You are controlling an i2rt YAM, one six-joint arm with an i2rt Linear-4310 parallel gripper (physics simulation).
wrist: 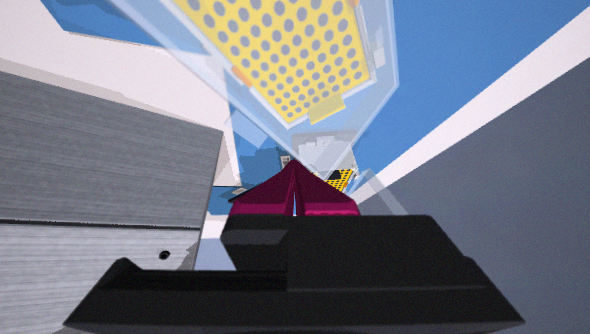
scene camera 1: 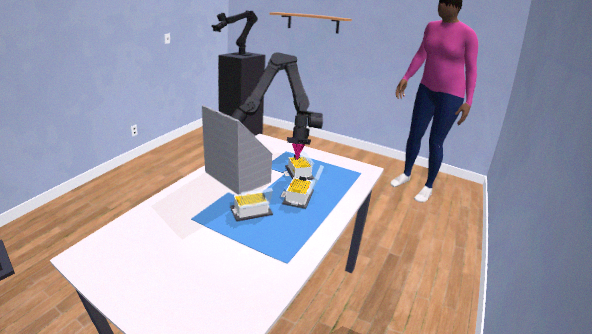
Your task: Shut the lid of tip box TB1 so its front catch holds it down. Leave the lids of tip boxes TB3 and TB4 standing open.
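Places are measured from the arm's base along level axes (x right, y ahead, z up), in centimetres.
Pixels of known places: gripper, between the fingertips: (wrist: 294, 166) (scene camera 1: 297, 159); arm's base, origin of its link: (scene camera 1: 232, 125).
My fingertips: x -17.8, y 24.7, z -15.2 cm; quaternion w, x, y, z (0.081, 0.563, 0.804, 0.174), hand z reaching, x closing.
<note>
For each thing: its middle in the pictures, then the offset to it from my fingertips. "spot": a spot on its surface instead. Level surfaces: height alone.
- far box, a spot on its surface: (wrist: 300, 55) spot: dx -7.8, dy -2.7, dz +0.4 cm
- middle box, middle of its body: (wrist: 324, 189) (scene camera 1: 299, 184) dx +11.9, dy +10.6, dz -4.2 cm
- blue mat, height of its surface: dz -10.7 cm
- white table, height of its surface: dz -10.9 cm
Three white tip boxes with yellow racks stand on dark bases; their labels cannot be read. The far box (scene camera 1: 300, 166) (wrist: 300, 55) lies below my gripper (scene camera 1: 297, 158) (wrist: 294, 166), which is shut and empty, pointing down. Its clear lid (wrist: 389, 65) spans the rack in the wrist view and looks lowered over it; whether it is fully down, and whether the fingertips touch it, I cannot tell. The front catch is not clearly seen. The middle box (scene camera 1: 299, 192) (wrist: 342, 181) has its clear lid (scene camera 1: 319, 173) standing open. The near left box (scene camera 1: 251, 205) also has a raised clear lid.
A grey panelled block (scene camera 1: 220, 147) (wrist: 100, 150) stands left of the boxes, close to the arm. The boxes stand on a blue mat (scene camera 1: 280, 245) on the white table (scene camera 1: 170, 280). A person (scene camera 1: 445, 60) stands beyond the table, and a second arm (scene camera 1: 245, 32) sits on a black pedestal.
</note>
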